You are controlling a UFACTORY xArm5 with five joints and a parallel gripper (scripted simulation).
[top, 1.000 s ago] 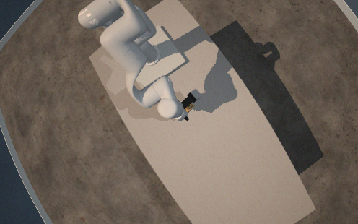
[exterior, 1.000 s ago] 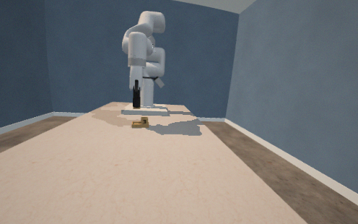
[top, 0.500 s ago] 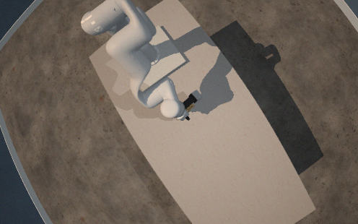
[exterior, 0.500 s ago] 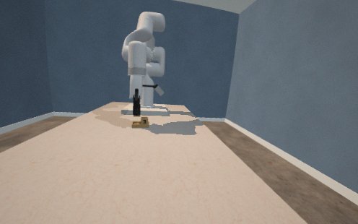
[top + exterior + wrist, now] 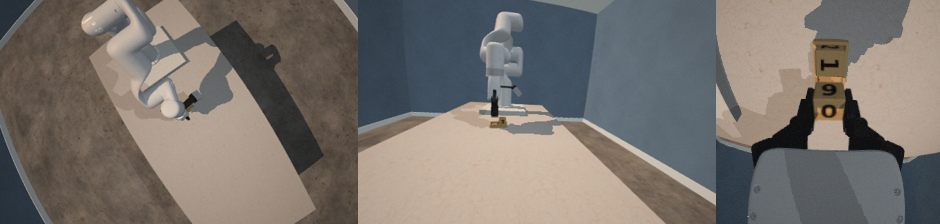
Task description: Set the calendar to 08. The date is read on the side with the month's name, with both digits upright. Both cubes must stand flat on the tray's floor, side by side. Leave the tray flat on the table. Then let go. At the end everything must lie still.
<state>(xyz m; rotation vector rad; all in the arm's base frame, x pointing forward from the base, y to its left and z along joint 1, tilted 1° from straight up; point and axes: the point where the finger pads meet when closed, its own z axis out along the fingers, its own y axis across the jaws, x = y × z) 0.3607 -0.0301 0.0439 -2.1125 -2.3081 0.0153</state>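
Now: the wooden calendar tray 20 mm to the left of my hand and 70 mm below it.
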